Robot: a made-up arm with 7 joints.
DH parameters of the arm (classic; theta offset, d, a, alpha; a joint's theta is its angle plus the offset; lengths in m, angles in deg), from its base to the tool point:
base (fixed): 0 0.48 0.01 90
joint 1: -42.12 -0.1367 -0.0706 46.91
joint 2: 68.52 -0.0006 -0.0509 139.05
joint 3: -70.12 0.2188 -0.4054 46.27
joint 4: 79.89 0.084 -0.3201 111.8
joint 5: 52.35 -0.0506 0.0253 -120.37
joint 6: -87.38 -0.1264 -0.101 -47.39
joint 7: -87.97 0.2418 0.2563 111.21
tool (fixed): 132.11 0.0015 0 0
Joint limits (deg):
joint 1: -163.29..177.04
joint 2: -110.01..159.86
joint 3: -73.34..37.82
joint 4: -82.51..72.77
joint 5: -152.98..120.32
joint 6: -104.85..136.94
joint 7: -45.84..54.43
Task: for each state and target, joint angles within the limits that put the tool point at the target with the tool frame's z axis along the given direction. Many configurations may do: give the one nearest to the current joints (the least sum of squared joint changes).
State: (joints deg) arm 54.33 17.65 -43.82 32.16 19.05 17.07 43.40
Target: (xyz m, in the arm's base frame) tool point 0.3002 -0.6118 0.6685 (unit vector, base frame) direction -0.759 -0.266 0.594
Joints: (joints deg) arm 57.47 48.99 -73.02 -18.96 36.95 20.00 13.11
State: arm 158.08 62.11 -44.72 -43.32 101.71 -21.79 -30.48
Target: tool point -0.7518 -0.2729 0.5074 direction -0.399 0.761 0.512
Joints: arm 175.05 36.67 -56.12 -82.51 111.98 11.52 -30.43
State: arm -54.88 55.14 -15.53 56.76 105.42 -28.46 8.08
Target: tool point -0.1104 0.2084 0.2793 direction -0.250 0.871 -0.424
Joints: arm -36.34 75.69 9.08 72.77 113.61 -74.76 32.52
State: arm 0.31 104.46 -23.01 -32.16 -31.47 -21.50 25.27
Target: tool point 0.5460 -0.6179 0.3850 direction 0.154 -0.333 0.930
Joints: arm -23.93 112.31 -12.10 -65.13 -16.84 -12.37 19.31
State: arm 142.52 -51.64 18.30 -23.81 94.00 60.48 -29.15
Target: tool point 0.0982 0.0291 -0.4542 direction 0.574 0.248 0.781
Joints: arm 127.41 -93.95 37.82 -35.34 87.40 90.98 -10.03
